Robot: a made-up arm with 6 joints.
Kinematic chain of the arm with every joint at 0, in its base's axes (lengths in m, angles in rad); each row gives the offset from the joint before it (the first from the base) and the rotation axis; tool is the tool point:
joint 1: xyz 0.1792 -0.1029 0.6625 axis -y
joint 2: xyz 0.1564 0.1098 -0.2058 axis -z
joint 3: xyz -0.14 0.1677 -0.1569 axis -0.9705 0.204 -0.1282
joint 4: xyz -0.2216 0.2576 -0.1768 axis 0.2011 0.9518 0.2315
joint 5: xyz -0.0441 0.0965 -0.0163 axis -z
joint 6: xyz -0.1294 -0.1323 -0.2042 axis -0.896 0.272 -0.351
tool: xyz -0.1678 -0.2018 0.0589
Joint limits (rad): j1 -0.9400..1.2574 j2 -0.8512..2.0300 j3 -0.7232..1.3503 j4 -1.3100..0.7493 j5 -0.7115..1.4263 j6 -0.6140..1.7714
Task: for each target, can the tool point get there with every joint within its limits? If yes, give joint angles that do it. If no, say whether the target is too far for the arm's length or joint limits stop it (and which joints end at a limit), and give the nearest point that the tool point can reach.
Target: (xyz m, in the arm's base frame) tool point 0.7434 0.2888 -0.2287
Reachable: yes | joints 0.9343 0.4728 0.9338 -1.0876 0.6902 0.5145
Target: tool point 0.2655 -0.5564 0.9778
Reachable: no: joint limits stop it (at a limit: joint 1, joint 2, joint 3, joint 4, joint 6) | nearest point 0.5037 -0.4173 0.6414 | short by 0.435 m
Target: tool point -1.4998 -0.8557 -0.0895
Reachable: no: too far | nearest point -0.9074 -0.4935 0.1758 | short by 0.743 m
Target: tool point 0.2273 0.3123 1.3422
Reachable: no: joint limits stop it (at a limit: joint 1, joint 3, joint 4) | nearest point 0.5086 0.4436 1.4793 | short by 0.339 m
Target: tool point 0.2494 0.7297 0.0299
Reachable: yes | joints 0.7011 0.6766 0.2531 0.5183 0.4126 -0.2631
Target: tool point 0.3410 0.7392 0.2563
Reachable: yes | joints 0.7730 0.7136 -0.0176 0.4801 0.2325 0.7049
